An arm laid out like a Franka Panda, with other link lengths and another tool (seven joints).
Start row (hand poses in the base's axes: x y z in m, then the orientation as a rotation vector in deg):
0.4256, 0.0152, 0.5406, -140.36, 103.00, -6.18
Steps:
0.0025, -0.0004, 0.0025, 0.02, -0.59, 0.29
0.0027, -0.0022, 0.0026, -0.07, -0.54, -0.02
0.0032, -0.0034, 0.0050, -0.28, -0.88, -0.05
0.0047, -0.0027, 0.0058, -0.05, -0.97, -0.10
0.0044, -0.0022, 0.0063, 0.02, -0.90, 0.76
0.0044, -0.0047, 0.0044, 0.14, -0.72, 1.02
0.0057, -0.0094, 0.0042, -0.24, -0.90, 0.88
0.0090, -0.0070, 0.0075, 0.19, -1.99, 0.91
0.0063, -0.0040, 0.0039, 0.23, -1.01, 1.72
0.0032, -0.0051, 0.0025, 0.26, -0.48, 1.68
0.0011, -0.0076, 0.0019, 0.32, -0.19, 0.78
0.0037, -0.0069, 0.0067, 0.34, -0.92, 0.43
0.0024, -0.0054, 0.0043, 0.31, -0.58, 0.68
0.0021, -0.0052, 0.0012, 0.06, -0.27, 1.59
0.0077, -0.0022, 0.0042, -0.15, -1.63, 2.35
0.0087, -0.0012, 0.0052, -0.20, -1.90, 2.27
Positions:
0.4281, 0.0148, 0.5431, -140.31, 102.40, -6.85
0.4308, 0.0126, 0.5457, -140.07, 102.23, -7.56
0.4340, 0.0092, 0.5507, -139.77, 102.04, -8.88
0.4387, 0.0065, 0.5565, -139.22, 101.79, -10.09
0.4431, 0.0043, 0.5628, -139.38, 100.47, -11.06
0.4475, -0.0004, 0.5672, -139.75, 98.85, -11.67
0.4532, -0.0098, 0.5714, -140.16, 97.45, -12.85
0.4622, -0.0168, 0.5789, -139.69, 95.44, -14.91
0.4685, -0.0208, 0.5828, -140.29, 92.80, -15.65
0.4717, -0.0259, 0.5853, -141.08, 90.41, -15.73
0.4728, -0.0335, 0.5872, -141.30, 89.26, -15.56
0.4765, -0.0404, 0.5939, -140.87, 88.27, -16.30
0.4789, -0.0458, 0.5982, -140.81, 87.10, -16.61
0.4810, -0.0510, 0.5994, -141.71, 84.95, -16.59
0.4887, -0.0532, 0.6036, -142.54, 81.33, -18.21
0.4974, -0.0544, 0.6088, -143.13, 77.71, -20.18

